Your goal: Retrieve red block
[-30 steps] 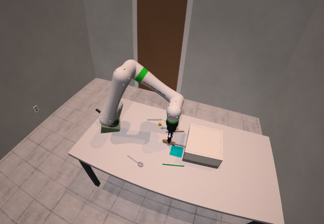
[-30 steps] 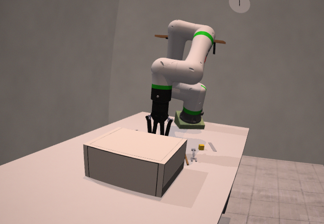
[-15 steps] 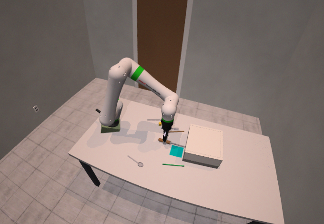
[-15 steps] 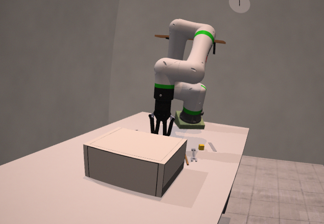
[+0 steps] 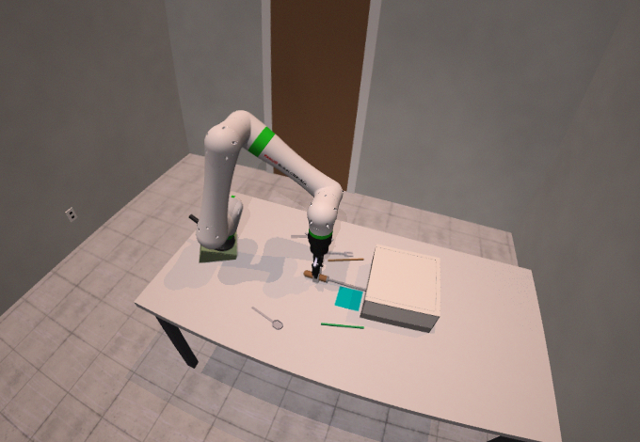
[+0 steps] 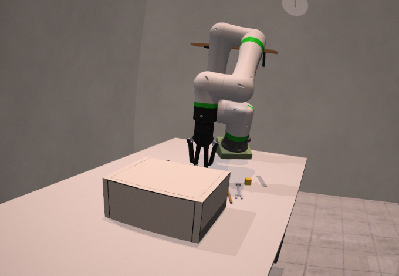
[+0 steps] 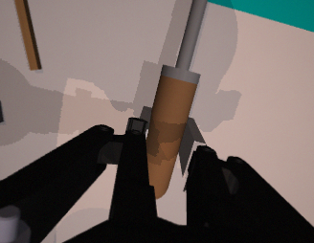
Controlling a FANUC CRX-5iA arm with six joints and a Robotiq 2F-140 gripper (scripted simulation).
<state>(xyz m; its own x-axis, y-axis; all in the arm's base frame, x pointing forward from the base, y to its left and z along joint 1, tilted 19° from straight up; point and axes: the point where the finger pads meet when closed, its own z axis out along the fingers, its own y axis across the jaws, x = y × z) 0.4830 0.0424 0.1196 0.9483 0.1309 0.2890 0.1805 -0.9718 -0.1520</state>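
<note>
The hook tool is 13 cm ahead of my hand, 1 cm to the right of it and 2 cm below it. Also, from my hand: brown stick (7 cm ahead, 17 cm to the left, 3 cm below); then grey wrench (1 cm ahead, 18 cm to the left, 3 cm below); then teal square (17 cm ahead, 3 cm to the right, 4 cm below).
</note>
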